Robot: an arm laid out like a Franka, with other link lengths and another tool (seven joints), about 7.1 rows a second.
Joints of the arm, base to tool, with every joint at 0 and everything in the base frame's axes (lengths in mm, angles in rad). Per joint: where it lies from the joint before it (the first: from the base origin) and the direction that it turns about. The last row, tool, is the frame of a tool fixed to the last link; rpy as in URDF.
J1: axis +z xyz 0 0 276.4
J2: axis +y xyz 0 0 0
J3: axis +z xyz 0 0 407.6
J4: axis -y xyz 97.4 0 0
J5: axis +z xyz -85.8 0 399.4
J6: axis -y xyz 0 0 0
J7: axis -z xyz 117.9 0 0
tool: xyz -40 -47 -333 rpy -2.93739 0 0.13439
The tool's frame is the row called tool.
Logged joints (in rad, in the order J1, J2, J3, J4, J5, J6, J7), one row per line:
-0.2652, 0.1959, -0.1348, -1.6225, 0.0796, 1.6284, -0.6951
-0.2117, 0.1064, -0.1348, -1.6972, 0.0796, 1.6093, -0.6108
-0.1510, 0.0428, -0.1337, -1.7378, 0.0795, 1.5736, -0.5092
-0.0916, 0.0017, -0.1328, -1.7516, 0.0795, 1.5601, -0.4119
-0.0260, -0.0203, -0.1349, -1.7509, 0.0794, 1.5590, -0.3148
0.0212, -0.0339, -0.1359, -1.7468, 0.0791, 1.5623, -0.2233
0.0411, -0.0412, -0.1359, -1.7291, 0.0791, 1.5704, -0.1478
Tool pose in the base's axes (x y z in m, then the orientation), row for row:
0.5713, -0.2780, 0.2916, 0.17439, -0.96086, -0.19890, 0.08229
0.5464, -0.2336, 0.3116, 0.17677, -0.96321, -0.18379, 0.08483
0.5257, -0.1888, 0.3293, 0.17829, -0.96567, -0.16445, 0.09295
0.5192, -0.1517, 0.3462, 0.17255, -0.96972, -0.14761, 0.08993
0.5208, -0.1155, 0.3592, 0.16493, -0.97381, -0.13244, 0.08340
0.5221, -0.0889, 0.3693, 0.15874, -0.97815, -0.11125, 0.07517
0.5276, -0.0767, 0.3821, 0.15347, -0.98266, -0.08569, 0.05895
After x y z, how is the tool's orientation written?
As a quaternion, w x y z.
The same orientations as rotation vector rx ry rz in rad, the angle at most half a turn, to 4 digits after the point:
-2.7235, -0.5638, 0.2332
-2.7266, -0.5203, 0.2401
-2.7313, -0.4651, 0.2629
-2.7514, -0.4188, 0.2552
-2.7746, -0.3774, 0.2376
-2.7965, -0.3181, 0.2149
-2.8177, -0.2457, 0.1690

